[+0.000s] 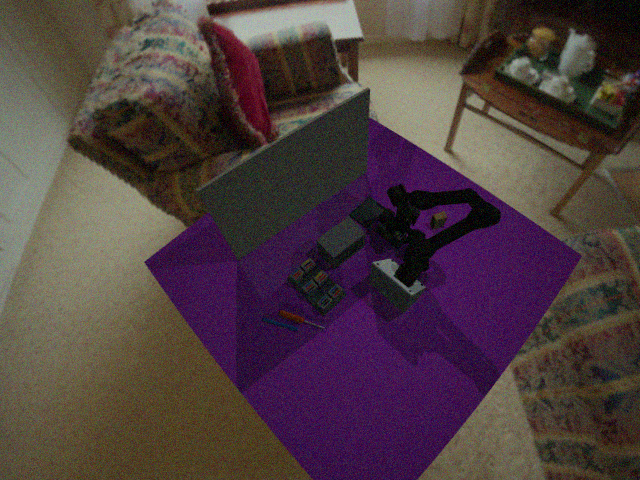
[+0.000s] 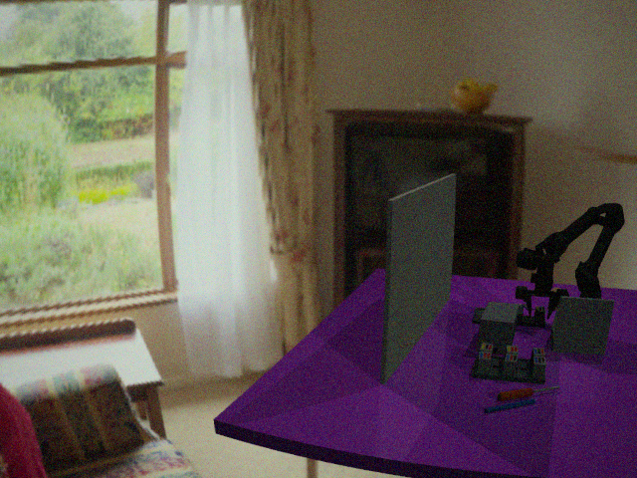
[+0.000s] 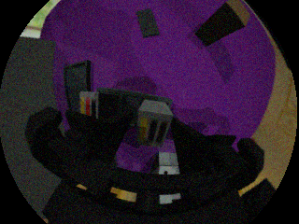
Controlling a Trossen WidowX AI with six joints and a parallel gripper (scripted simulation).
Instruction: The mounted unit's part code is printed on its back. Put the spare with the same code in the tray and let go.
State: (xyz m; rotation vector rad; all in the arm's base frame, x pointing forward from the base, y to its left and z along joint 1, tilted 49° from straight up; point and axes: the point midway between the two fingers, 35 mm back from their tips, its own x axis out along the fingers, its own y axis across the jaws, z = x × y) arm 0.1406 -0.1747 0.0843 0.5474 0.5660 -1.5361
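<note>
Right now the grey spare is 20 mm above my gripper tip. The rest, counted from my gripper tip: dark plate 40 mm ahead, 10 mm below; tan cardboard box 70 mm behind, 160 mm to the right, 20 mm above; dark hex key 30 mm ahead, 150 mm to the right, 20 mm below.
</note>
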